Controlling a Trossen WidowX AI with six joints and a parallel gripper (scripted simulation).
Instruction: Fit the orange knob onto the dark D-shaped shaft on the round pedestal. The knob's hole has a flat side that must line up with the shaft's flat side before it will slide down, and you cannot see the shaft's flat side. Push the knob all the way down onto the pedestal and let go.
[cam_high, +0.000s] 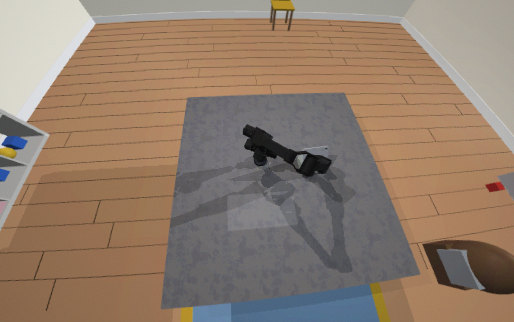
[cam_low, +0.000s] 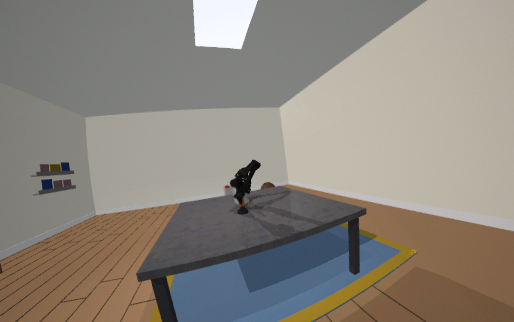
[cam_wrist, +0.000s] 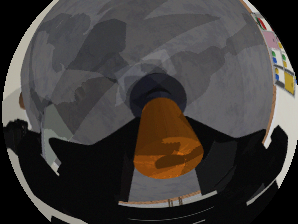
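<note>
My gripper tip is now 2 cm below the orange knob. The rest, counted from my gripper tip: dark round pedestal: 4 cm below.
</note>
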